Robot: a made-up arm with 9 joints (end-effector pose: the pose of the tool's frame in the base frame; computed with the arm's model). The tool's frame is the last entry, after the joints.
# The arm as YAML. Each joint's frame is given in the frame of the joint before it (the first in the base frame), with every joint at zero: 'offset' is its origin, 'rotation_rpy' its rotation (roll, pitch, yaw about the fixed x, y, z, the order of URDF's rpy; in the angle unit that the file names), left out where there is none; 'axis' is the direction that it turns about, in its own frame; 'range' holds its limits. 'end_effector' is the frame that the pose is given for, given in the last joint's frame.
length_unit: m
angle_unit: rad
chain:
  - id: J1
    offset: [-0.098, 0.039, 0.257]
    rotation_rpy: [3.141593, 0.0, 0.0]
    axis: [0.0, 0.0, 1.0]
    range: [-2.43, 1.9]
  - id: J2
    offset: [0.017, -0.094, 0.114]
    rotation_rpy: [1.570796, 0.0, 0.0]
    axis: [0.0, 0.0, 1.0]
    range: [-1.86, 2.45]
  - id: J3
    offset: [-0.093, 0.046, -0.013]
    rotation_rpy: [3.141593, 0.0, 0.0]
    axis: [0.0, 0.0, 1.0]
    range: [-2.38, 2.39]
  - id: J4
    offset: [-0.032, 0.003, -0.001]
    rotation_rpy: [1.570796, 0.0, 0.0]
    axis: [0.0, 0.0, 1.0]
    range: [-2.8, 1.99]
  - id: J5
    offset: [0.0, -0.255, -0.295]
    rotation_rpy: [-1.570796, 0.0, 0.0]
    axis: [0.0, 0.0, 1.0]
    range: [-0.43, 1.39]
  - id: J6
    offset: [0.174, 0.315, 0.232]
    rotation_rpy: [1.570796, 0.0, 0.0]
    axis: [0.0, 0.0, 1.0]
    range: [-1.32, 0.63]
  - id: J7
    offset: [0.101, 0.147, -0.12]
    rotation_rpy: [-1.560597, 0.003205, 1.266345]
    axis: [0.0, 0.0, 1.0]
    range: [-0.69, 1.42]
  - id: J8
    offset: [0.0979, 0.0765, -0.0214]
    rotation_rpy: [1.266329, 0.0, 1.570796]
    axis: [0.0, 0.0, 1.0]
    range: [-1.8, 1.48]
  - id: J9
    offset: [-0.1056, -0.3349, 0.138]
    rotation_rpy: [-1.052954, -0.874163, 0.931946]
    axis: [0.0, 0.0, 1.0]
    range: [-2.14, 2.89]
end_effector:
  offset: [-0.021, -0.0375, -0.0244]
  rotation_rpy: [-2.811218, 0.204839, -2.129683]
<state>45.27 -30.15 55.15 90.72 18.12 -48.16 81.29 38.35 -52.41</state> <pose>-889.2 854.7 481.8 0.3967 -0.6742 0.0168 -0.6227</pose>
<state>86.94 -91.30 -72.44 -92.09 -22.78 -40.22 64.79 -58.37 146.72</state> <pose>808.7 148.6 630.6 0.2798 -0.5159 -0.7272 -0.3559</pose>
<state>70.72 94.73 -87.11 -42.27 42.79 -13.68 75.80 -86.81 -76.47</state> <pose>-425.0 183.6 -705.6 0.1813 -0.8029 -0.4880 -0.2905</pose>
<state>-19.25 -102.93 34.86 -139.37 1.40 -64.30 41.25 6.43 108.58</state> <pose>-271.0 245.6 -1155.3 0.0419 0.2137 0.5630 -0.7972</pose>
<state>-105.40 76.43 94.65 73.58 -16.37 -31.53 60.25 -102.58 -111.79</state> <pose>526.2 -240.7 729.2 0.2578 0.1451 0.8445 0.4464</pose>
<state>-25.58 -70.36 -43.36 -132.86 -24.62 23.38 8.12 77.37 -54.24</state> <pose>-1006.4 512.4 783.1 0.2164 0.0819 0.3598 -0.9039</pose>
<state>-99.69 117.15 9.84 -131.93 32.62 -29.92 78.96 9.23 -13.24</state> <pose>-326.7 1316.5 86.3 0.2963 0.6616 0.2347 0.6476</pose>
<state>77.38 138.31 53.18 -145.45 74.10 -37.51 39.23 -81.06 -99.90</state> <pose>304.6 -902.5 75.9 0.4833 0.1744 -0.3299 0.7919</pose>
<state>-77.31 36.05 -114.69 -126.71 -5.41 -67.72 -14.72 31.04 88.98</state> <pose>-426.0 1087.8 -127.0 0.0552 0.1863 0.9808 -0.0190</pose>
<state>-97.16 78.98 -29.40 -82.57 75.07 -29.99 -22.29 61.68 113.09</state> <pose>114.8 1119.9 -269.1 0.7156 -0.0162 0.5883 -0.3762</pose>
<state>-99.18 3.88 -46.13 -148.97 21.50 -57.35 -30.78 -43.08 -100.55</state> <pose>-255.5 90.4 840.2 0.8949 0.1928 0.2492 0.3160</pose>
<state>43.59 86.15 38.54 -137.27 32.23 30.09 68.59 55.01 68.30</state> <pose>607.7 -580.2 1047.3 0.4855 0.5004 -0.5945 -0.4005</pose>
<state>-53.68 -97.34 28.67 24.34 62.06 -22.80 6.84 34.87 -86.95</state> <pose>-654.5 -514.4 -910.5 0.2156 -0.3166 -0.9023 -0.1978</pose>
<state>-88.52 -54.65 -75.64 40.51 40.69 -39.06 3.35 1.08 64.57</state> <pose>18.3 676.6 1069.9 0.8540 0.0849 -0.4509 0.2452</pose>
